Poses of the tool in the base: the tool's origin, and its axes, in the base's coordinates. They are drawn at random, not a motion.
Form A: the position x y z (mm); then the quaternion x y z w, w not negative.
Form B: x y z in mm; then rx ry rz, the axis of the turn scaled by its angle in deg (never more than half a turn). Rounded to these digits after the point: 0 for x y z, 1 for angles.
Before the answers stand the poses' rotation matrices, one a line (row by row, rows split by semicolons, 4 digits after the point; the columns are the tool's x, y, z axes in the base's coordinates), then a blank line. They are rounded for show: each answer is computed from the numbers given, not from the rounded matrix.
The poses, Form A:
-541 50 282 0.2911 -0.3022 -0.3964 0.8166
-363 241 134 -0.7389 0.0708 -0.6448 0.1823
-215 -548 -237 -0.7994 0.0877 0.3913 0.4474
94 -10 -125 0.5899 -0.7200 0.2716 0.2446
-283 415 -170 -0.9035 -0.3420 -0.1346 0.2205
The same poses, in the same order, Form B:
0.5031 0.4714 -0.7243; -0.8233 0.5163 -0.2358; 0.2628 0.7150 0.6479
0.1584 0.1305 0.9787; -0.3397 -0.9235 0.1781; 0.9271 -0.3607 -0.1020
0.6784 -0.4903 -0.5471; 0.2099 -0.5843 0.7839; -0.7041 -0.6467 -0.2934
-0.1844 -0.9823 -0.0318; -0.7166 0.1565 -0.6797; 0.6727 -0.1025 -0.7328
0.7298 0.6773 0.0924; 0.5586 -0.6688 0.4905; 0.3940 -0.3064 -0.8665

-541 50 282 35.6 -36.9 -48.4
-363 241 134 -119.5 11.4 -104.3
-215 -548 -237 -113.4 12.4 55.5
94 -10 -125 92.3 -112.6 42.5
-283 415 -170 -143.1 -54.2 -21.3

